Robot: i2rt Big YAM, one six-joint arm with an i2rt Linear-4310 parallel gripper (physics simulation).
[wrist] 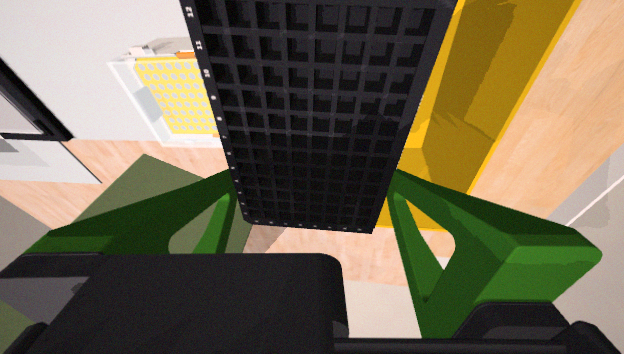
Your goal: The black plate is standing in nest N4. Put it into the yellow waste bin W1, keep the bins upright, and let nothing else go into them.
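Places are measured from the arm's base along level axes (x back, y right, z up), in centimetres.
Where they show: gripper, between the fingertips: (311,177).
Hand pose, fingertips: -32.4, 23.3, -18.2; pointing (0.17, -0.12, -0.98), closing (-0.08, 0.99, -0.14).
After its pixels a point has its place, as x, y, z.
The black plate (312,120) {-36.4, 23.2, -17.3}, a grid of square wells with white numbers down its left edge, is held between the two green fingers of my gripper (311,177) {-32.3, 23.3, -18.2}. The fingers press on its left and right edges near its lower end, and its upper end runs out of the top of the view. The yellow waste bin (480,100) {-34.8, 33.4, -25.2} shows behind and to the right of the plate; the plate hides part of it. No label shows on the bin, so I cannot tell its number. Nest N4 cannot be made out.
A clear-walled box with a yellow perforated top (172,95) {-31.0, 9.9, -26.9} stands left of the plate, partly hidden by it. A black-framed object (55,131) {-19.1, -14.7, -32.6} is at the far left. A grey-green shape (145,180) {-14.8, -1.5, -29.7} lies behind the left finger. Wooden table surface (565,110) shows at the right.
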